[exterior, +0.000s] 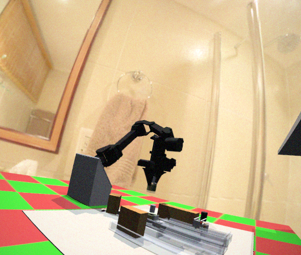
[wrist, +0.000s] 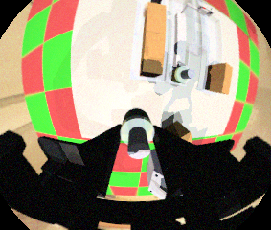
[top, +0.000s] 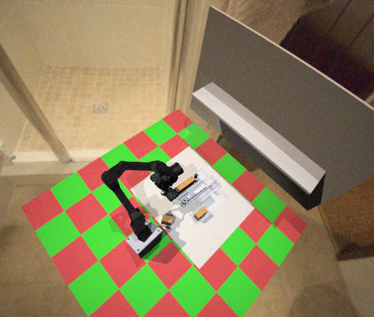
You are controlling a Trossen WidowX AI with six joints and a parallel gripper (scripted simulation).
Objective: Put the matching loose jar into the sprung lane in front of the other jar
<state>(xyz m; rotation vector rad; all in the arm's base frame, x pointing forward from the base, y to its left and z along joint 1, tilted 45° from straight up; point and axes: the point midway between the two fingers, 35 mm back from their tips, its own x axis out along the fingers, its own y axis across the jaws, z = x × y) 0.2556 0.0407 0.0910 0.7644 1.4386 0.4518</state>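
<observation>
Now: gripper tip 21 cm short of the sprung lane, 17 cm to the left of it and 11 cm above it. From my gripper tip the other things lie so: wall shelf: 57 cm ahead, 22 cm to the right, 24 cm above; pusher plate: 17 cm ahead, 17 cm to the right, 8 cm below.
</observation>
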